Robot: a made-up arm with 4 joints.
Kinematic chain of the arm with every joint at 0, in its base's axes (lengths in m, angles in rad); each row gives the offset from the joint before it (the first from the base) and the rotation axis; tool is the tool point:
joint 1: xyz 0 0 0.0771 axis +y
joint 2: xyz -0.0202 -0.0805 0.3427 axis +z
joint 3: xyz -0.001 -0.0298 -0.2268 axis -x
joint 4: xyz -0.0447 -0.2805 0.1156 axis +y
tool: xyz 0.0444 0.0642 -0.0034
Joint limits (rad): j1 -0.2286..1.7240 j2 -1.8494..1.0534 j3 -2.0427..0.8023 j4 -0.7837..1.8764
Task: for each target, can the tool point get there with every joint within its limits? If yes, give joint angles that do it. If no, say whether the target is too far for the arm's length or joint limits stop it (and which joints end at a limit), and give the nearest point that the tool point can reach.
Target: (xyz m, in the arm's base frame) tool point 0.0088 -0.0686 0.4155
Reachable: yes | joints 0.9832 -1.6072 -0.1161 0.1694
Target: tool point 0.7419 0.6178 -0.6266
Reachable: no: too far | nearest point 0.3480 -0.1266 -0.0320 | short by 1.031 m
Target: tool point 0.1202 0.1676 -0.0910
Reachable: no: joint limits stop it (at a limit: joint 1, joint 2, joint 3, joint 4) | nearest point 0.0243 -0.0213 -0.0307 | short by 0.220 m
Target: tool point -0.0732 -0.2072 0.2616
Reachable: yes | joints 1.2769 -0.8039 -0.9454 1.1818
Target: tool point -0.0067 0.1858 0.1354
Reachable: no: joint limits stop it (at a limit: joint 1, joint 2, joint 4) | nearest point -0.0575 0.0198 0.2321 | short by 0.199 m
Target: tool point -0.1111 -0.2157 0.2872
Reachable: yes | joints 0.9365 -0.9933 -0.7788 0.2866
